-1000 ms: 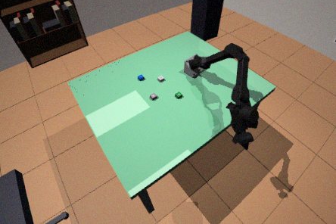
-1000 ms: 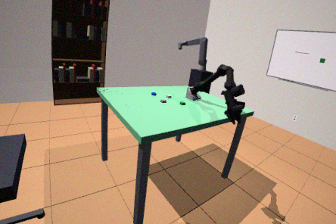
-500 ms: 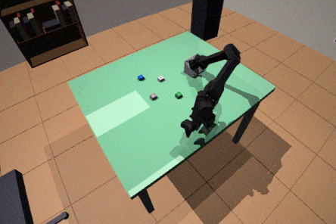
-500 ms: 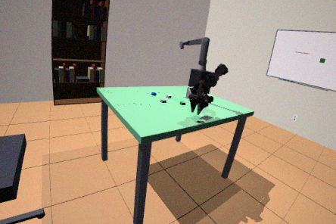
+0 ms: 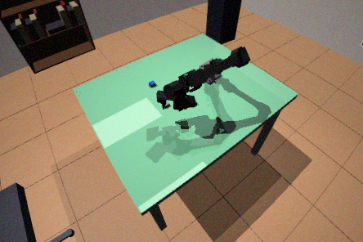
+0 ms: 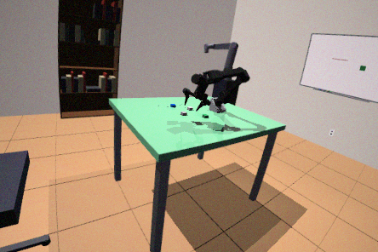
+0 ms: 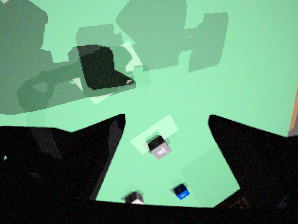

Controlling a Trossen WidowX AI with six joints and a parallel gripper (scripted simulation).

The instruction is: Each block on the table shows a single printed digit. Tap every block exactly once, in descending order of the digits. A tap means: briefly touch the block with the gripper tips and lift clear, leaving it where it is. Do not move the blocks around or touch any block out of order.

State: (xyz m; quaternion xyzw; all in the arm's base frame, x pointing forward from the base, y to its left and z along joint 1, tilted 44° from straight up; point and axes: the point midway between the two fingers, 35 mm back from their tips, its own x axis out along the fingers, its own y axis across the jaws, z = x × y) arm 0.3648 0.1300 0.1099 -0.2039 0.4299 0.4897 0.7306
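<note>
The grey block lies 11 cm to the right of my gripper tip, 7 cm below it and 2 cm behind it. Round my gripper tip: green block 16 cm behind, 7 cm below, 3 cm to the right; then white block 21 cm to the right, 15 cm behind, 7 cm below; then blue block 30 cm to the right, 7 cm below, 4 cm behind.
</note>
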